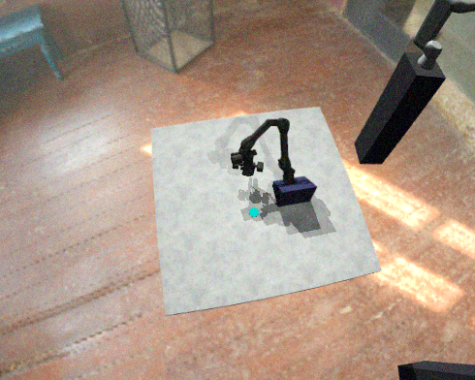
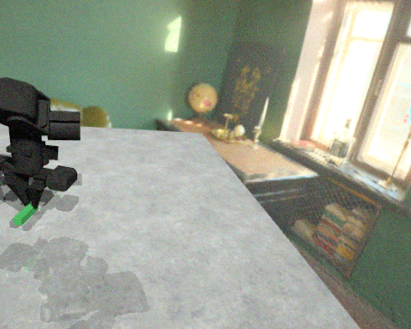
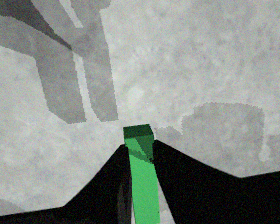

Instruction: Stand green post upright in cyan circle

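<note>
Right now my gripper tip is 30 mm past the cyan circle, 250 mm to the right of it and 60 mm above it. From my gripper tip the other things lie so: green post (20 mm to the right).
</note>
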